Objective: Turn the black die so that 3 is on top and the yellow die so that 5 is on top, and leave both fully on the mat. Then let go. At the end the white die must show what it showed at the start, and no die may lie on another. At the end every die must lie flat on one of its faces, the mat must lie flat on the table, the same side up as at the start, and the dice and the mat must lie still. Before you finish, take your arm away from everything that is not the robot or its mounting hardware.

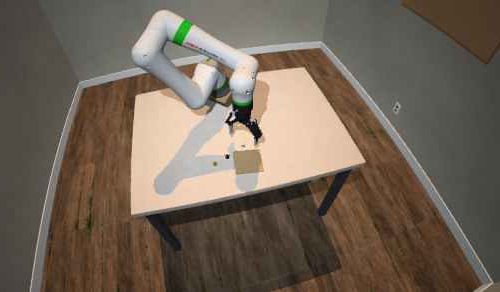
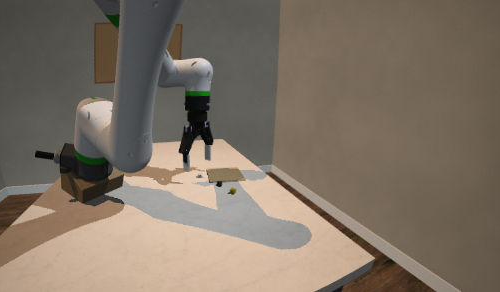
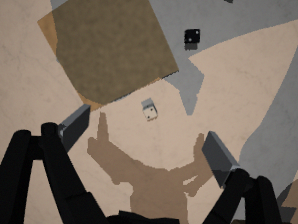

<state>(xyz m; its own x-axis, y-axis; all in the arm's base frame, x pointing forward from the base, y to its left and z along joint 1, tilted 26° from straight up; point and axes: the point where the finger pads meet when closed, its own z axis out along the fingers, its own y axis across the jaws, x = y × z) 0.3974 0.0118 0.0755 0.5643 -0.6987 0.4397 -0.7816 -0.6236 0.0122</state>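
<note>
The white die lies 5 cm below my hand. Also, from my hand: tan mat: 11 cm ahead, 6 cm below, 2 cm to the right; then yellow die: 18 cm to the right, 6 cm ahead, 5 cm below; then black die: 11 cm to the right, 5 cm below, 4 cm ahead.
</note>
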